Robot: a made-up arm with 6 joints. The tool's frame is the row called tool. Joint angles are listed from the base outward.
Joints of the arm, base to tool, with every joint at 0 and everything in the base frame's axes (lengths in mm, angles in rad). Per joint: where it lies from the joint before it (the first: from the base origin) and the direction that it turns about. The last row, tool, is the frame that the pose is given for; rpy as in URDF.
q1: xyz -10 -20 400 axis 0 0 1
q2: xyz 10 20 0 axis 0.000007 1 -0.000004
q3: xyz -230 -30 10 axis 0.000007 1 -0.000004
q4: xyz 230 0 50 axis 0.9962 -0.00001 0.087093
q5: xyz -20 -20 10 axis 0.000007 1 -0.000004
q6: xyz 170 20 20 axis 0.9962 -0.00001 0.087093
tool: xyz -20 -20 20 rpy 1.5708 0 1.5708
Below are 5 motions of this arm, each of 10 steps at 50 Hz.
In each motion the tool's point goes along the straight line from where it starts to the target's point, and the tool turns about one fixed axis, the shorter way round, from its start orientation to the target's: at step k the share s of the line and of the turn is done. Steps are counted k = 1, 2, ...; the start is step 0. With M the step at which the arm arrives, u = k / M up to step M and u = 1 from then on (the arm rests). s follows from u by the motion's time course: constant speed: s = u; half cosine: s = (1 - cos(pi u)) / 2; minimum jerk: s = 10 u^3 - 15 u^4 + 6 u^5.
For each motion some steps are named. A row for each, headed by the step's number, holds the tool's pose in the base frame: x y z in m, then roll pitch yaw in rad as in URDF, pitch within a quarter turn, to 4 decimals.
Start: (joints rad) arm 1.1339 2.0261 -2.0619 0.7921 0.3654 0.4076
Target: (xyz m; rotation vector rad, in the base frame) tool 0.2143 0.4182 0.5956 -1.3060 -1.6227 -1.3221
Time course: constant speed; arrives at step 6
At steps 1, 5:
1: 0.2046 0.4134 0.6313 2.0674 -1.1773 2.5818
5: 0.2124 0.4172 0.6027 2.2615 -1.1635 2.3944

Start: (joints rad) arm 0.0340 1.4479 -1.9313 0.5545 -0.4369 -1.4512
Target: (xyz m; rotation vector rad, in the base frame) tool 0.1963 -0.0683 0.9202 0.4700 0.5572 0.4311
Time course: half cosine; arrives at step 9
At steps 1, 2, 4, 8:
1: 0.2022 -0.0602 0.9199 0.6405 0.3736 0.6960
2: 0.2017 -0.0609 0.9200 0.6383 0.3768 0.6859
4: 0.1999 -0.0634 0.9200 0.6307 0.3878 0.6514
8: 0.1965 -0.0680 0.9202 0.6152 0.4078 0.5860

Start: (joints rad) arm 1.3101 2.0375 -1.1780 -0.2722 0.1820 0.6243
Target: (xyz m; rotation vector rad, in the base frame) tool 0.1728 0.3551 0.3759 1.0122 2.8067 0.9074
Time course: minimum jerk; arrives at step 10
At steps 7, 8, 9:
7: 0.1663 0.3566 0.3747 2.5810 -0.1685 2.5090
8: 0.1705 0.3556 0.3755 2.5755 -0.1688 2.5025
9: 0.1725 0.3552 0.3758 2.5730 -0.1689 2.4994

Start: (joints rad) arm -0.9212 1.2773 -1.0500 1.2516 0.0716 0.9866
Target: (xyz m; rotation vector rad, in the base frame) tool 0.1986 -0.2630 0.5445 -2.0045 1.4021 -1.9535
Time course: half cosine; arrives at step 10
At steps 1, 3, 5, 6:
1: 0.1663 -0.2840 0.5736 -1.7434 -0.8784 -2.2169
3: 0.1723 -0.2801 0.5682 -1.7780 -0.8889 -2.1550
5: 0.1820 -0.2737 0.5594 -1.8368 -0.9029 -2.0522
6: 0.1872 -0.2704 0.5548 -1.8690 -0.9087 -1.9970

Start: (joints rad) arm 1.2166 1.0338 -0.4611 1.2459 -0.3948 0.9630
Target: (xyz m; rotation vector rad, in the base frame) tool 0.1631 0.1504 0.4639 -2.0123 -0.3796 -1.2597
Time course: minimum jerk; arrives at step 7
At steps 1, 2, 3, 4, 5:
1: 0.1506 0.1621 0.4592 -2.1194 -0.9985 -0.1960
2: 0.1522 0.1607 0.4598 -2.1211 -1.0053 -0.2026
3: 0.1550 0.1580 0.4608 -2.1239 -1.0180 -0.2147
4: 0.1584 0.1548 0.4621 -2.1270 -1.0329 -0.2293
5: 0.1612 0.1521 0.4632 -2.1293 -1.0456 -0.2418

